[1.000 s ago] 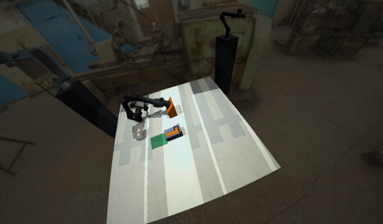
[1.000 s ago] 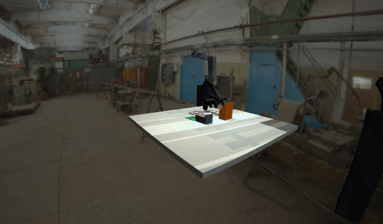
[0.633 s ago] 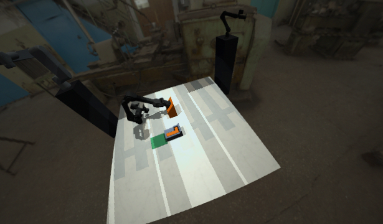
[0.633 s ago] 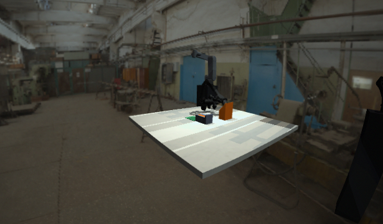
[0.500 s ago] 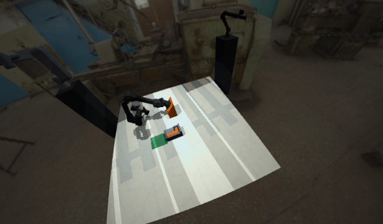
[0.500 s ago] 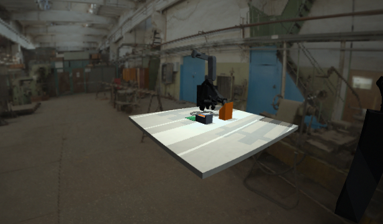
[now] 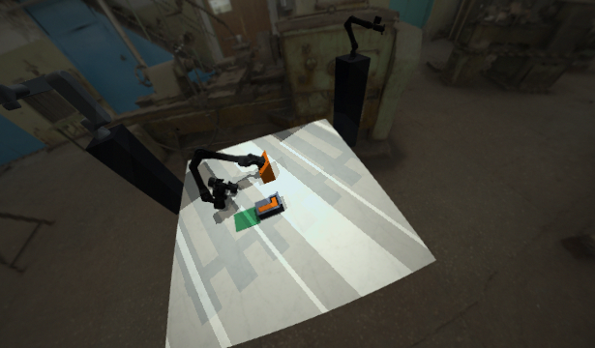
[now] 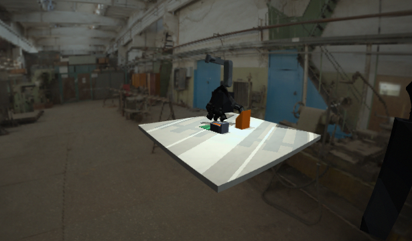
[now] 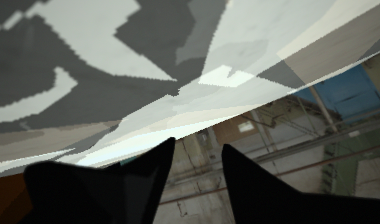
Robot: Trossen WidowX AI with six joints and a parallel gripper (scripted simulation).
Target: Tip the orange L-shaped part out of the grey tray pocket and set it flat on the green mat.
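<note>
Right now the orange L-shaped part is 330 mm ahead of my gripper tip, 230 mm to the left of it and 10 mm above it. Also, from my gripper tip: green mat 320 mm ahead, 60 mm to the left, 60 mm below.
</note>
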